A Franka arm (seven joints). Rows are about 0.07 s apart.
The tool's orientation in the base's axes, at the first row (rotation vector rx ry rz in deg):
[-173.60, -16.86, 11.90]
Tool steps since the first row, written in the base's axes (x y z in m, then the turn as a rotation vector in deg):
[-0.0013, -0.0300, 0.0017, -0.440, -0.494, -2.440]
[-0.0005, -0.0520, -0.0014, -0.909, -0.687, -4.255]
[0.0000, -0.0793, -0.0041, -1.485, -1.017, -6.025]
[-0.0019, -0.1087, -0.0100, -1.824, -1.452, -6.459]
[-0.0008, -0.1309, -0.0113, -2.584, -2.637, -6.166]
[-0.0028, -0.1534, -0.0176, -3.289, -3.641, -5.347]
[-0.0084, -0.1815, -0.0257, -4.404, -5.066, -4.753]
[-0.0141, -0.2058, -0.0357, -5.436, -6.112, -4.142]
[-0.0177, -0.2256, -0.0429, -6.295, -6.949, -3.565]
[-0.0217, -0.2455, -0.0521, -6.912, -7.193, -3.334]
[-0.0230, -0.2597, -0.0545, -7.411, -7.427, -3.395]
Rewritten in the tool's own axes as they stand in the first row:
[-0.0074, 0.0289, -0.0038, -0.217, 0.652, 2.433]
[-0.0106, 0.0509, -0.0025, -0.482, 0.940, 4.276]
[-0.0151, 0.0779, -0.0020, -0.884, 1.338, 6.080]
[-0.0220, 0.1069, 0.0018, -1.245, 1.745, 6.524]
[-0.0252, 0.1289, 0.0012, -2.254, 2.733, 6.253]
[-0.0308, 0.1512, 0.0060, -3.241, 3.499, 5.469]
[-0.0407, 0.1785, 0.0127, -4.681, 4.625, 4.935]
[-0.0498, 0.2022, 0.0215, -5.968, 5.393, 4.400]
[-0.0563, 0.2216, 0.0276, -7.041, 5.993, 3.890]
[-0.0630, 0.2413, 0.0357, -7.718, 6.094, 3.732]
[-0.0667, 0.2552, 0.0372, -8.242, 6.237, 3.846]

